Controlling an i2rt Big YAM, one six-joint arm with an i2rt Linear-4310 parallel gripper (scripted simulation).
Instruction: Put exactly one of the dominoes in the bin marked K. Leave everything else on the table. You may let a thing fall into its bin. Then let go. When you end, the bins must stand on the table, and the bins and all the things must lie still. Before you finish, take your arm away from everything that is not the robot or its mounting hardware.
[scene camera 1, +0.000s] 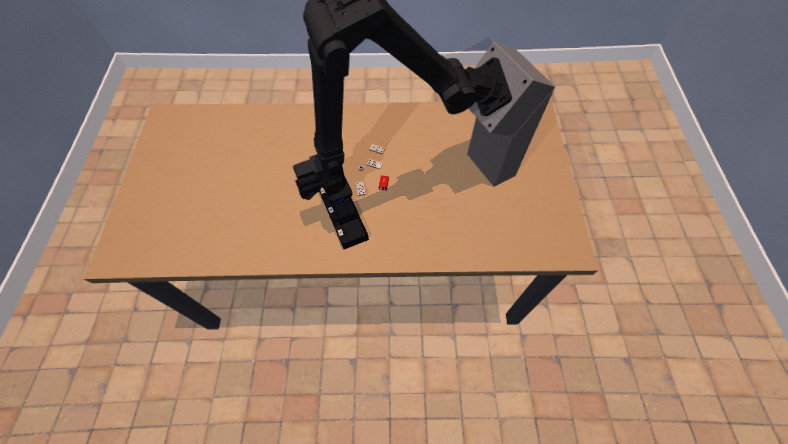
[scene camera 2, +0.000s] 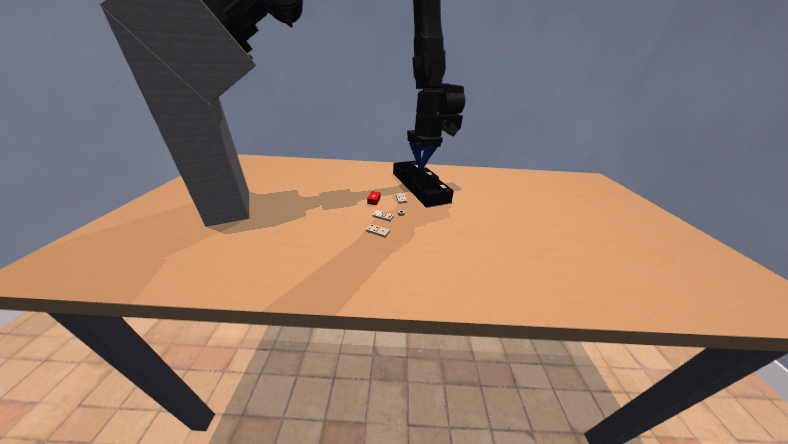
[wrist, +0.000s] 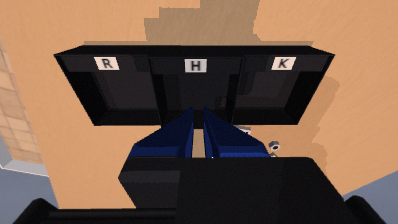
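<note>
The gripper (scene camera 2: 420, 167) is visible, also in the wrist view (wrist: 198, 112).
</note>
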